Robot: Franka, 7 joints.
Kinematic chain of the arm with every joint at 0, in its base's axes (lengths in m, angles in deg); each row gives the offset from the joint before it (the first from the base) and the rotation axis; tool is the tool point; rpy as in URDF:
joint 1: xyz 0 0 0.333 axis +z
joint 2: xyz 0 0 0 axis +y
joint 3: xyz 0 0 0.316 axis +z
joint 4: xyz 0.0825 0 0 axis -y
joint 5: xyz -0.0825 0 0.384 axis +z
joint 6: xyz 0 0 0 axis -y
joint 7: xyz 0.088 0 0 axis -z
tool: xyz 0 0 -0.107 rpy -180 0 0
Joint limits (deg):
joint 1: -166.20..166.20
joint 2: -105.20..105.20
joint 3: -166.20..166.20
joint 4: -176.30..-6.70
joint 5: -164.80..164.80
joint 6: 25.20..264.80
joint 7: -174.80..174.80
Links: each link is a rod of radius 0.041 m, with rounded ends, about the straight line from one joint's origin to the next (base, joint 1, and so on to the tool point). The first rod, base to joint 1, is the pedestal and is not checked.
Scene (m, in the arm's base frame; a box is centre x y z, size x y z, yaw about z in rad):
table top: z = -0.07
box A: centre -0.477 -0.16 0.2 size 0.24 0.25 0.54 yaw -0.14
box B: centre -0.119 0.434 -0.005 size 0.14 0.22 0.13 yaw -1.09
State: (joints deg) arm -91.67 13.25 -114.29 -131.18 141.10 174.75 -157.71
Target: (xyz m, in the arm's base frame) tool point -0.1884 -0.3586 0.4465
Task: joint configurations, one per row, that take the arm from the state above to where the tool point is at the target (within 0.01 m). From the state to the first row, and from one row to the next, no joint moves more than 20 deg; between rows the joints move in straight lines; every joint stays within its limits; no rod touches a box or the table.
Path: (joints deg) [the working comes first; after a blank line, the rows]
Joints at the target: -60.16 -27.84 -48.77 -130.25 159.11 196.56 -157.71
Straight joint move there: touches box A.

1: -90.91 10.35 -108.63 -123.27 125.24 156.84 -160.56
2: -90.14 7.45 -102.98 -115.35 109.37 138.93 -163.41
3: -89.38 4.55 -97.32 -107.44 93.51 121.02 -166.26
4: -88.61 1.65 -91.66 -99.53 77.65 103.11 -169.10
5: -87.85 -1.25 -86.01 -91.61 61.78 85.20 -171.95
6: -87.08 -4.15 -80.35 -83.70 45.92 67.29 -174.80
7: -83.23 -7.53 -75.84 -90.35 62.09 85.75 -172.36
8: -79.39 -10.92 -71.33 -97.00 78.26 104.22 -169.92
9: -75.54 -14.30 -66.81 -103.65 94.43 122.69 -167.48
10: -71.70 -17.68 -62.30 -110.30 110.60 141.16 -165.03
11: -67.85 -21.07 -57.79 -116.95 126.77 159.63 -162.59
12: -64.01 -24.45 -53.28 -123.60 142.94 178.09 -160.15
13: -60.16 -27.84 -48.77 -130.25 159.11 196.56 -157.71

